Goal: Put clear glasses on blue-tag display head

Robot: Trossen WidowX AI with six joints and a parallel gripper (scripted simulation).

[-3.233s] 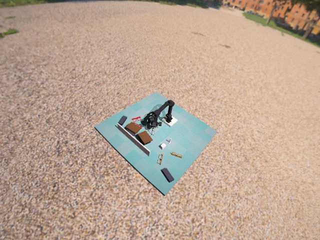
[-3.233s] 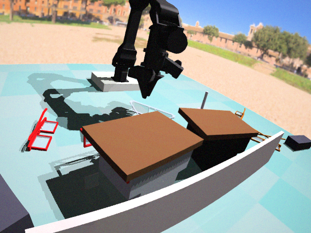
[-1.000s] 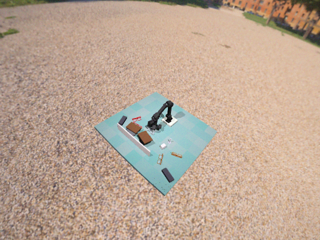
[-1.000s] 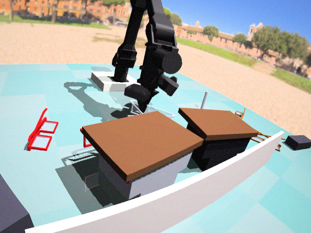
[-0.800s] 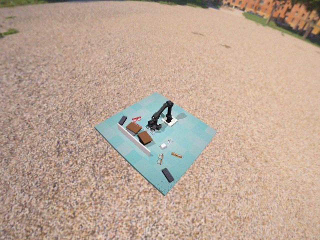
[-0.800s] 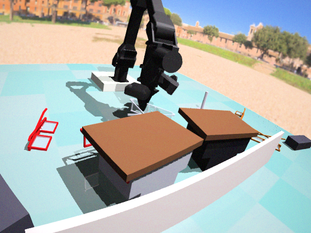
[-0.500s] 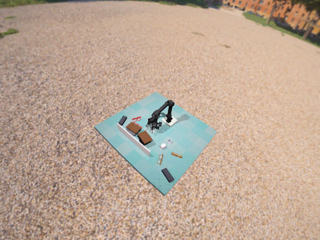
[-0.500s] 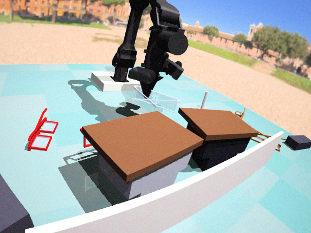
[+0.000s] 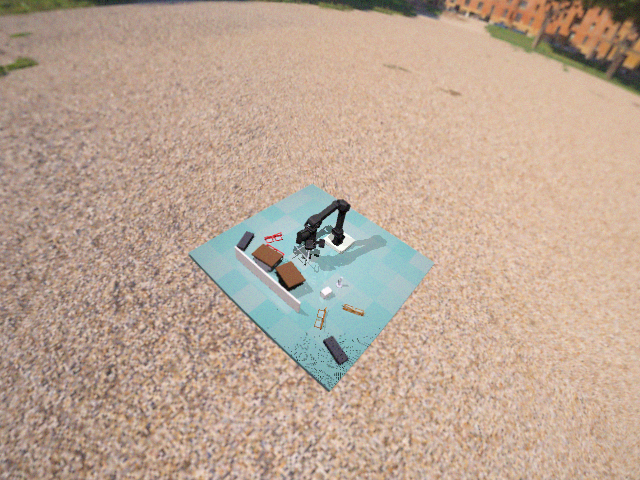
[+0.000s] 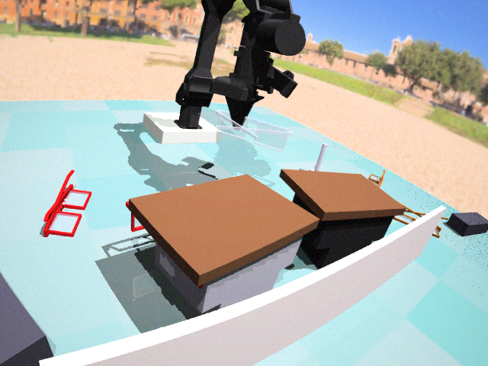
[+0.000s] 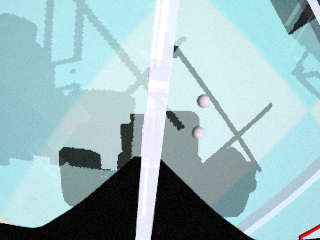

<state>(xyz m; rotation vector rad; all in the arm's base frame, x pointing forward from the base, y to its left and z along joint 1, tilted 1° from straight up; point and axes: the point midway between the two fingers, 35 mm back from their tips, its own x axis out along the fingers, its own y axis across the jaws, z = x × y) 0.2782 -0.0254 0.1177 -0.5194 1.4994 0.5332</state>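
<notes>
Right now the thin post is 20 mm behind my gripper tip, 280 mm to the left of it and 90 mm below it. From my gripper tip the other things lie so: white box (110 mm ahead, 280 mm to the left, 90 mm below); then light grey display head (210 mm ahead, 150 mm to the right, 60 mm below); then black display head (200 mm ahead, 70 mm to the left, 60 mm below).
</notes>
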